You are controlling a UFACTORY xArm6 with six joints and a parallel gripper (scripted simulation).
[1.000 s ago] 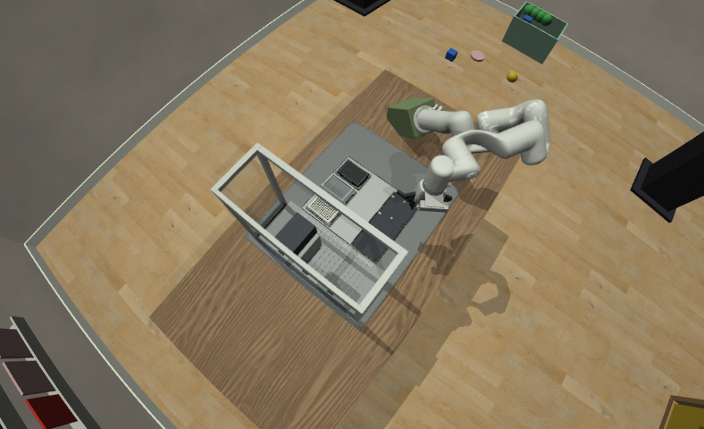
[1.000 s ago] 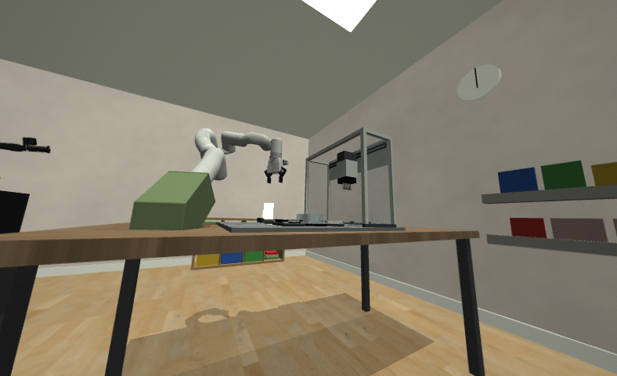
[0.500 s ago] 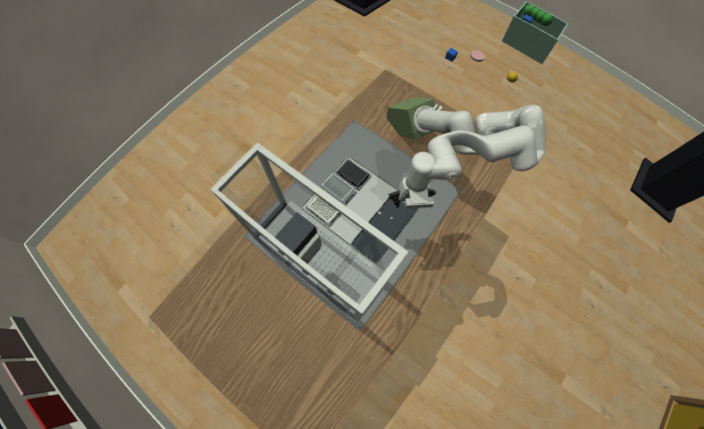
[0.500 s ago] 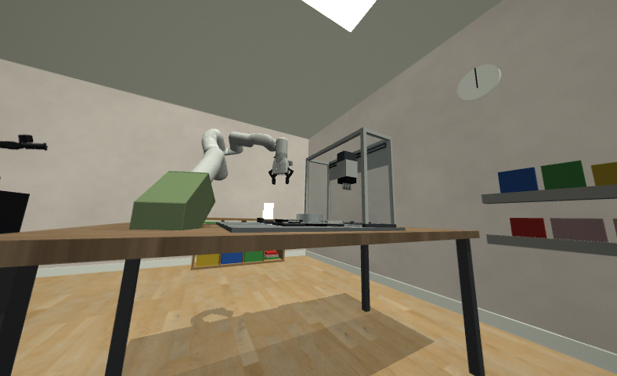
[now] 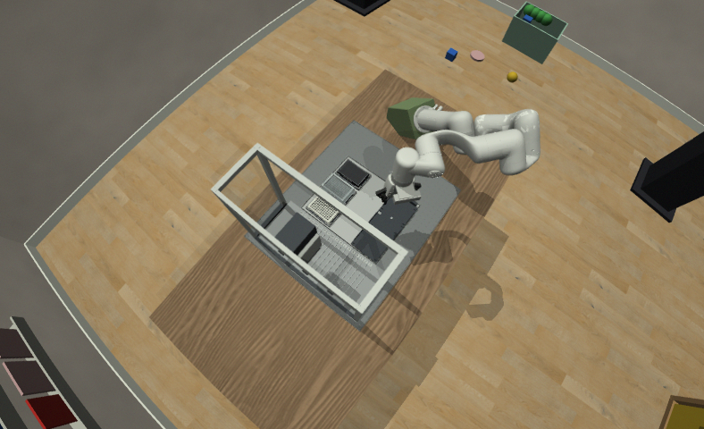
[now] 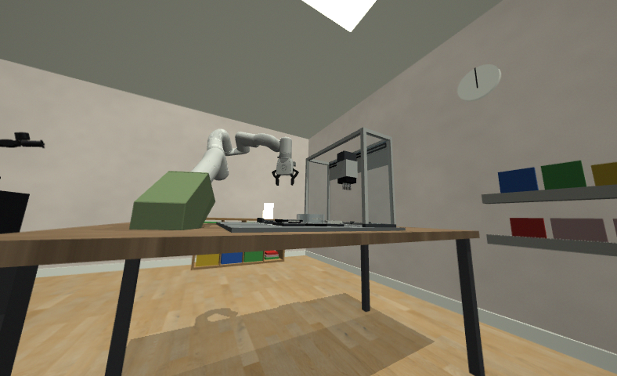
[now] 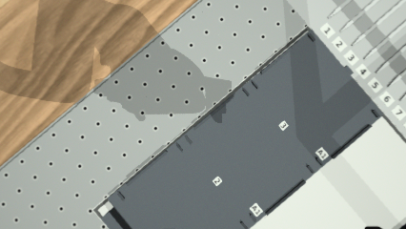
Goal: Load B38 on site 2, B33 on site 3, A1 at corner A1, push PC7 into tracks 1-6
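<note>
Right now my hand is 27 cm to the left of the dark 384-well plate, 22 cm above it and 6 cm past it. From my hand the other things lie so: nest s1 (27 cm to the right, 23 cm below, 6 cm behind); deep-well block (26 cm to the right, 20 cm below, 5 cm ahead); dark plate carrier (22 cm below, 3 cm ahead, 1 cm to the left).
</note>
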